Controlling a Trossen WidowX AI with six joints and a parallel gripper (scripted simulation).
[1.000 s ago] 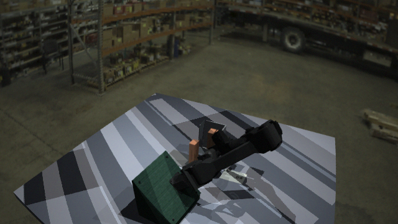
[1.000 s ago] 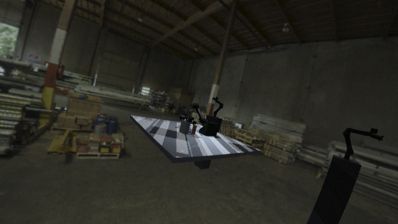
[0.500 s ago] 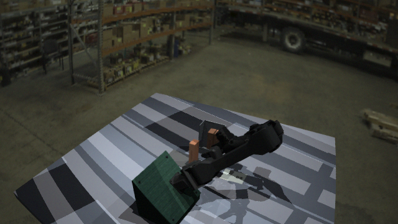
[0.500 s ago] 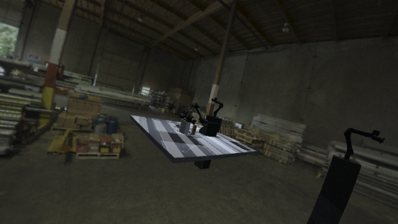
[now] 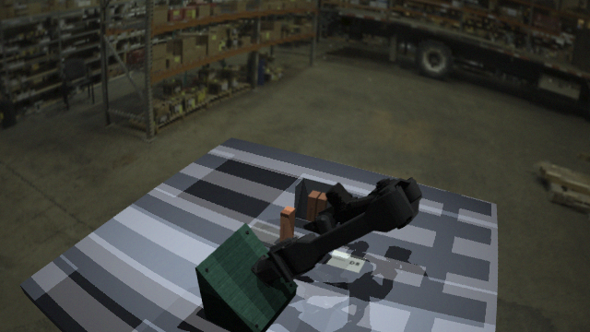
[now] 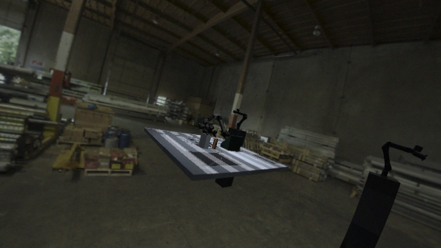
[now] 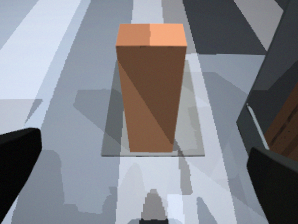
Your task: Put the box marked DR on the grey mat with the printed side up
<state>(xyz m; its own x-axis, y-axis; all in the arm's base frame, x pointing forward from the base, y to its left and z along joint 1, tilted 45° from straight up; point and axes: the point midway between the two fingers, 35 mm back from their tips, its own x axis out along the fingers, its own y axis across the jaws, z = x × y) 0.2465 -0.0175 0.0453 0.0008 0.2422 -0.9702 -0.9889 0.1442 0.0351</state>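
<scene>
The grey mat lies 10 mm ahead of my gripper tip, 130 mm to the left of it and 110 mm below it. The rest, counted from my gripper tip: white card (120 mm to the right, 110 mm below).
</scene>
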